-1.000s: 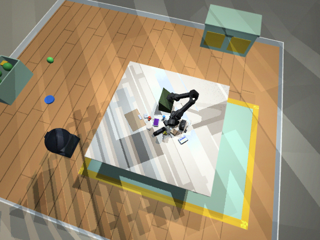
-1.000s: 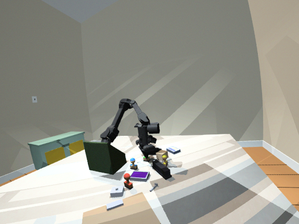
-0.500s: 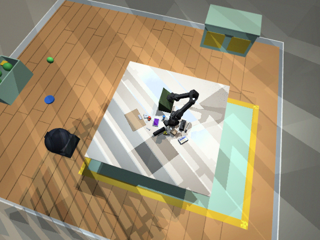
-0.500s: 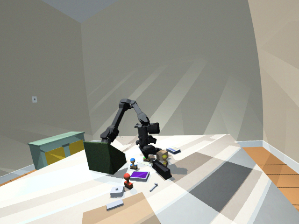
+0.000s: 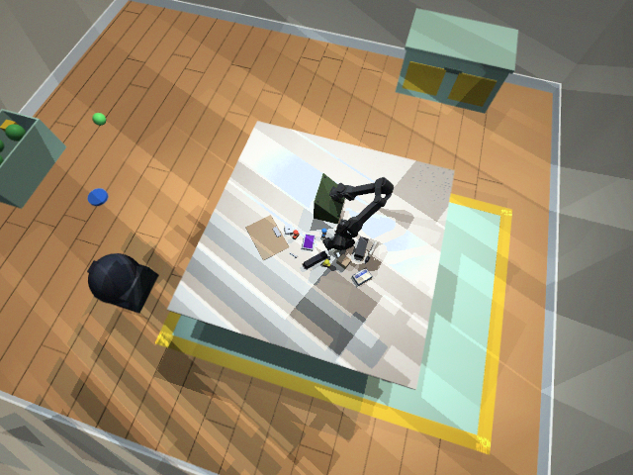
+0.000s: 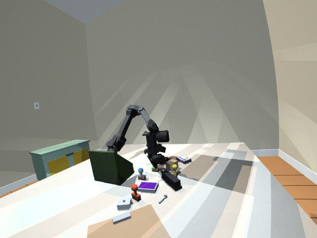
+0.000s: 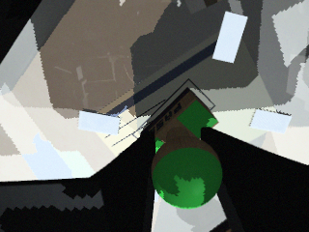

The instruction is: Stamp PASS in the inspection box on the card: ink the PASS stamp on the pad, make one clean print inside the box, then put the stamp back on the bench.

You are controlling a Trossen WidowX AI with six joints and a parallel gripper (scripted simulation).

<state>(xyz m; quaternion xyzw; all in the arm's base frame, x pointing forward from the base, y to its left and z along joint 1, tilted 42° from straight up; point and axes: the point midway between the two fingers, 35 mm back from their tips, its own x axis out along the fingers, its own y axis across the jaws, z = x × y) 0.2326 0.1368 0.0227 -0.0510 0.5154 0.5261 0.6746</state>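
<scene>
Right now the pale card is 10 mm to the right of my gripper tip and 30 mm below it. From my gripper tip the other things lie so: blue stamp (30 mm behind, 100 mm to the right); then cardboard box (90 mm ahead, 60 mm to the left); then green stamp (right at my gripper tip).
</scene>
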